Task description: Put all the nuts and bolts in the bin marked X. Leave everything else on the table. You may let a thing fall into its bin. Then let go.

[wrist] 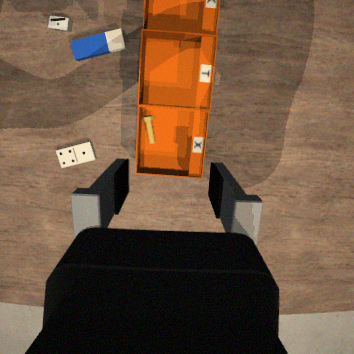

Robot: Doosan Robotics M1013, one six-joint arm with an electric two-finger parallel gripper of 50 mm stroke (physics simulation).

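Frame: origin at the arm's base, x ahead, y left, z up, level; millimetres.
Seen in the pictures: gripper, fingertip midpoint: (168,177).
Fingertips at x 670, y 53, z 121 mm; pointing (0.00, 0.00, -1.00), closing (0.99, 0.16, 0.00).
Pixels of each thing's top centre, then the offset from my fingertips to it. "*": a spot on its surface instead.
- brass bolt, middle of its top: (148,129) dx -30, dy +3, dz -181 mm
- orange bin marked X, surface spot: (171,175) * dx +9, dy -45, dz -163 mm
- orange bin marked T, middle of its top: (176,70) dx -11, dy +79, dz -155 mm
- third bin, surface spot: (182,17) * dx -18, dy +147, dz -194 mm
- white eraser, middle of its top: (96,43) dx -114, dy +95, dz -188 mm
- domino, middle of its top: (74,154) dx -125, dy -51, dz -194 mm
- small white piece with a black slot, middle of its top: (57,22) dx -168, dy +113, dz -190 mm
A brass bolt (149,129) lies in the orange bin marked X (171,175), near its left wall. The bin is the nearest compartment of an orange row, and its X label (198,144) is on the right side. My gripper (168,177) is open and empty, with its fingers wide apart above the table, just this side of the X bin's near wall. No other nut or bolt shows in the wrist view.
The orange bin marked T (205,73) adjoins the X bin, and part of a third bin (182,17) shows beyond it. A blue and white eraser (97,45), a domino (75,154) and a small white piece with a black slot (59,23) lie to the left.
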